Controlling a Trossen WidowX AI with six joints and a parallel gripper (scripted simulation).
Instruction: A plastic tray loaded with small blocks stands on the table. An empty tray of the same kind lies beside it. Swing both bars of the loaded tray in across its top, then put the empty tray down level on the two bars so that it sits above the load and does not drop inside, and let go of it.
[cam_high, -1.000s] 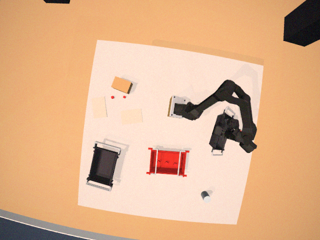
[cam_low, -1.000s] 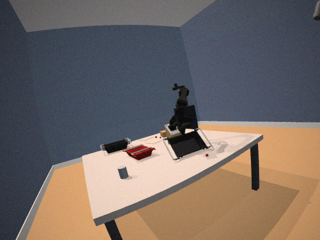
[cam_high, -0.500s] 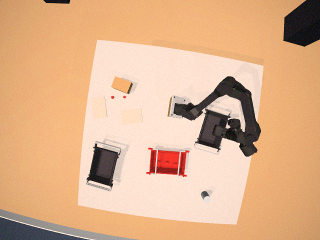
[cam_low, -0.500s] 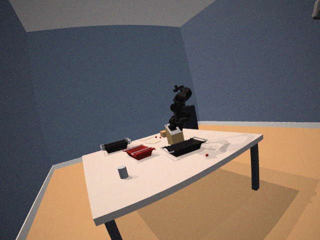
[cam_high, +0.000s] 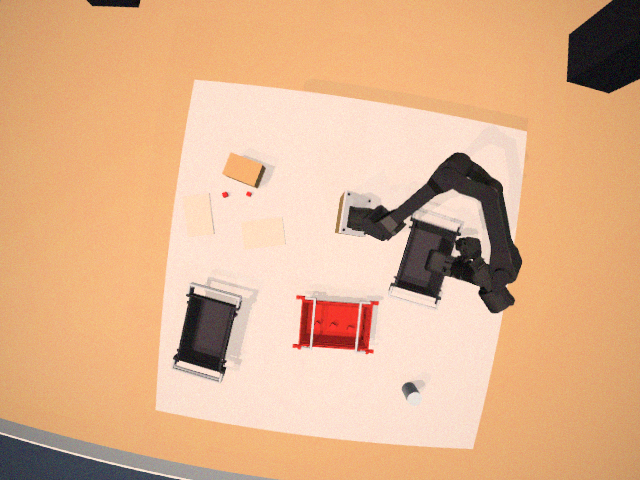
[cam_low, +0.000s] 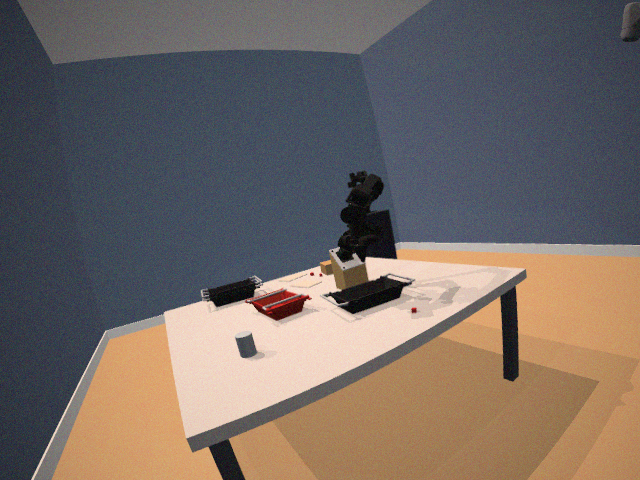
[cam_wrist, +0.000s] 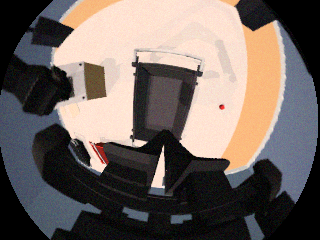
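The black tray is 12 cm below my gripper tip, 2 cm to the right of it and 1 cm behind it. Round my gripper tip: grey cylinder (50 cm ahead, 13 cm below, 3 cm to the left); then tan box (69 cm to the right, 22 cm behind, 14 cm below).
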